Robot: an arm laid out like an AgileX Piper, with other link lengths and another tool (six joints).
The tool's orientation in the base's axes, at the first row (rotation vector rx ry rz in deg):
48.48 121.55 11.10
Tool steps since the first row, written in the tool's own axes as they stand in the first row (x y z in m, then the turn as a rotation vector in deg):
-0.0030 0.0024 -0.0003 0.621 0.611 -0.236
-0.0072 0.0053 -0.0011 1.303 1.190 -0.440
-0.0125 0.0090 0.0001 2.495 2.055 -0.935
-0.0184 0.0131 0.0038 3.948 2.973 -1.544
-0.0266 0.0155 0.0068 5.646 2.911 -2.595
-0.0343 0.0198 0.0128 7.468 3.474 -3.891
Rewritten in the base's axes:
0.0023 0.0000 0.0031 -0.138 0.892 0.002
0.0050 -0.0003 0.0075 -0.295 1.793 -0.068
0.0100 -0.0010 0.0116 -0.746 3.277 -0.162
0.0174 -0.0022 0.0147 -1.369 4.983 -0.328
0.0244 -0.0060 0.0190 -2.923 6.161 -0.763
0.0344 -0.0084 0.0218 -4.398 7.930 -0.866

